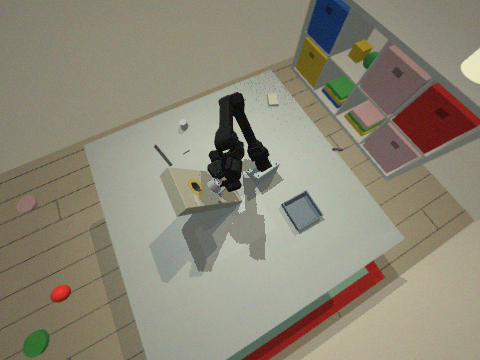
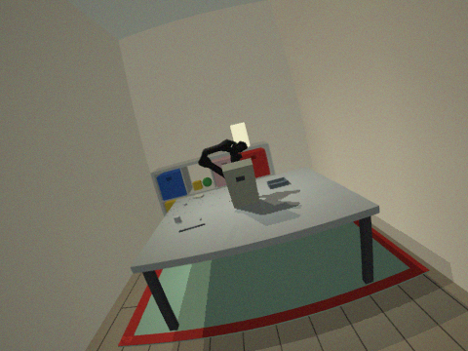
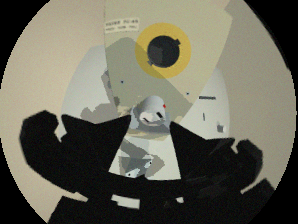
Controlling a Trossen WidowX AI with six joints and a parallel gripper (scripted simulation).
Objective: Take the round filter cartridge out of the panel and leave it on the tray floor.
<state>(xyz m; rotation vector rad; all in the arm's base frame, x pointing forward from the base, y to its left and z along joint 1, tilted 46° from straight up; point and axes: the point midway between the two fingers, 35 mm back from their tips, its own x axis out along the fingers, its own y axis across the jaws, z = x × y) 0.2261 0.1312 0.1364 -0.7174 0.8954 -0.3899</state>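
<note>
Now: the round grey filter cartridge 20 mm ahead of my gripper tip and 20 mm below it. From my gripper tip the other things lie so: beige service panel (60 mm ahead, 40 mm below); small white cylinder (490 mm to the right, 190 mm below); grey tray (320 mm behind, 290 mm to the left, 200 mm below).
</note>
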